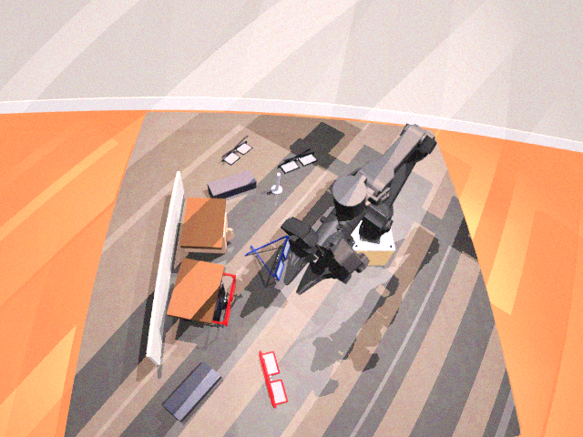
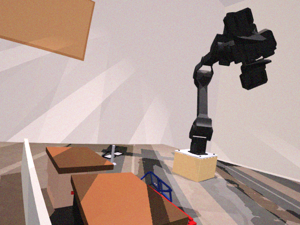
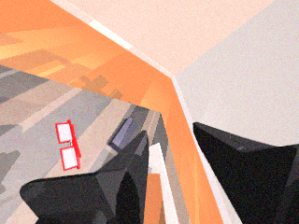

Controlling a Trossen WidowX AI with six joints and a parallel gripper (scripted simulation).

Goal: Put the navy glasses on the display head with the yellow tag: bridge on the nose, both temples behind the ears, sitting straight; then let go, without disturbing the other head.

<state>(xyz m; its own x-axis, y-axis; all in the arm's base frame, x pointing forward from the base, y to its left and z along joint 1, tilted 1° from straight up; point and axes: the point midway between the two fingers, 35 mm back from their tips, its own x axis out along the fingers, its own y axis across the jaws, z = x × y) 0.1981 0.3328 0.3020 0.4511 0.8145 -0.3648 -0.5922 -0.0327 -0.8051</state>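
Right now my gripper tip is 10 cm short of the white post stand, 54 cm to the left of it and 36 cm above it. Also, from my gripper tip: white upright panel (36 cm ahead, 16 cm to the right, 33 cm below).
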